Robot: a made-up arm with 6 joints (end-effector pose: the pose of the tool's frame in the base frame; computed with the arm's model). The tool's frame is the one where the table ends. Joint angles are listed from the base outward.
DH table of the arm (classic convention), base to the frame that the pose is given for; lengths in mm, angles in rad. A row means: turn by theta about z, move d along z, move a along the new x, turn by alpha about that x. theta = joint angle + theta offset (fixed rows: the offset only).
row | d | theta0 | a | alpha
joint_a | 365.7 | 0 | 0 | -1.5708
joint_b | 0 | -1.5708 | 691.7 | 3.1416
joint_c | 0 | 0 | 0 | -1.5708
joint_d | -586.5 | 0 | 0 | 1.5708
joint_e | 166.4 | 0 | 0 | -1.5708
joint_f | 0 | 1.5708 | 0 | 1.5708
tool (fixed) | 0 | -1.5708 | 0 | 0
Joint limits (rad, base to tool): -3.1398..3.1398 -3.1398..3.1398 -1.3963..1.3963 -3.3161..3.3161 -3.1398..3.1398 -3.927..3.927
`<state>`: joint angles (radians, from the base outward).
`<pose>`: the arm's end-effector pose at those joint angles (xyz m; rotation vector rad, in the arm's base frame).
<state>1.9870 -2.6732 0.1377 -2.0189 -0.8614 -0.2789</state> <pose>0.2649 -0.7776 0.0808 -0.4096 0.7703 -1.7717</pose>
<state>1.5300 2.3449 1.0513 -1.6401 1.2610 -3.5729</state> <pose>0.0087 0.4955 -0.7274 -2.3905 0.1679 0.3728</pose>
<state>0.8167 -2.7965 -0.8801 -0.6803 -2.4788 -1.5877</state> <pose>-0.1345 -0.3322 0.3021 0.7045 1.2142 0.6884</pose>
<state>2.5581 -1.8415 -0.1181 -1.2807 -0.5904 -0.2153</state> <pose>0.5253 -0.2898 0.7847 -1.1320 -0.4912 -2.0163</pose>
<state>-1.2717 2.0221 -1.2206 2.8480 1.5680 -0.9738</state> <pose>0.1622 0.0144 0.0753 2.3474 -0.2483 1.7135</pose>
